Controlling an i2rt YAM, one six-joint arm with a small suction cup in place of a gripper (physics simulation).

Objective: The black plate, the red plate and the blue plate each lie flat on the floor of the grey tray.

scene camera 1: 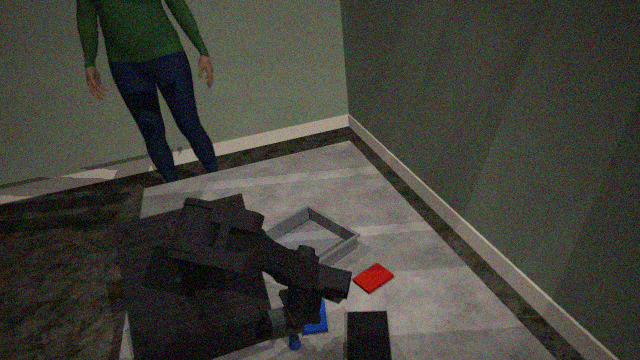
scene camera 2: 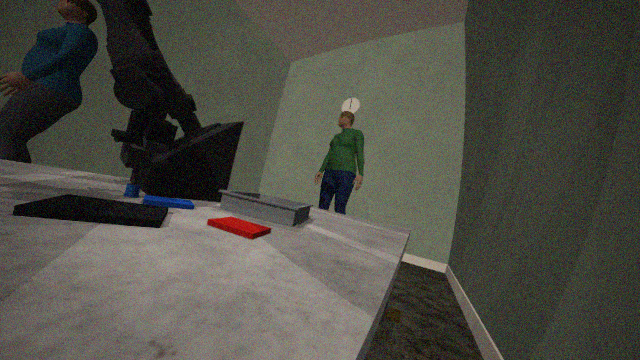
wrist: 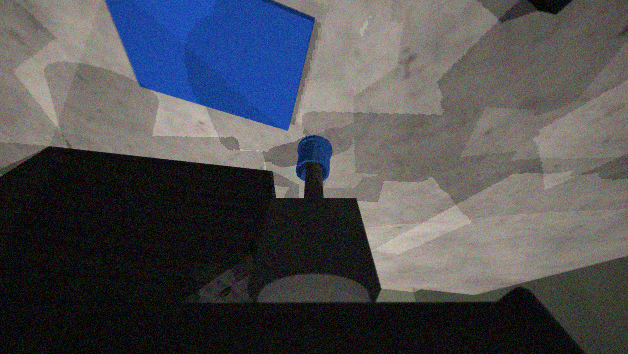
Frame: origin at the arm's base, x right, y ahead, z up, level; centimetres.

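Seen in the pictures: hand, its tool point: [scene camera 1: 293,347] [wrist: 313,148]; arm's base, origin of its link: [scene camera 2: 196,135].
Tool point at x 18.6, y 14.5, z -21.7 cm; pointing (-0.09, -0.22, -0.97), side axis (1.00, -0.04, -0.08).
Observation:
Pixels of each thing's middle, then the offset from my tool point to it.
- blue plate, middle of its body: [wrist: 217,56] [scene camera 1: 313,316] [scene camera 2: 169,202] dx -5.0, dy +7.7, dz +1.3 cm
- black plate, middle of its body: [scene camera 2: 110,210] [scene camera 1: 368,336] dx +6.9, dy +16.6, dz +1.3 cm
- red plate, middle of its body: [scene camera 2: 240,226] [scene camera 1: 373,277] dx -8.9, dy +27.4, dz +1.3 cm
- grey tray, middle of its body: [scene camera 1: 306,241] [scene camera 2: 272,206] dx -30.9, dy +16.8, dz +3.3 cm
My gripper, a small blue suction cup [scene camera 1: 294,343] [scene camera 2: 131,190] [wrist: 314,152], points down above the table beside the blue plate. It is open, with nothing on it. The blue plate [scene camera 1: 320,327] [scene camera 2: 167,202] [wrist: 240,60] lies flat on the table; the arm hides part of it in scene camera 1. The black plate [scene camera 1: 367,335] [scene camera 2: 95,210] lies flat on the table, cut off at the bottom edge of scene camera 1. The red plate [scene camera 1: 373,278] [scene camera 2: 239,227] lies flat between the black plate and the grey tray [scene camera 1: 345,246] [scene camera 2: 265,208]. The arm covers the tray's near left part in scene camera 1.
The dark arm [scene camera 1: 290,262] [scene camera 2: 145,85] reaches over the table from its black base block [scene camera 2: 200,165]. A person in green [scene camera 1: 142,30] [scene camera 2: 345,150] stands beyond the table. A person in blue [scene camera 2: 60,55] stands at the left in scene camera 2.

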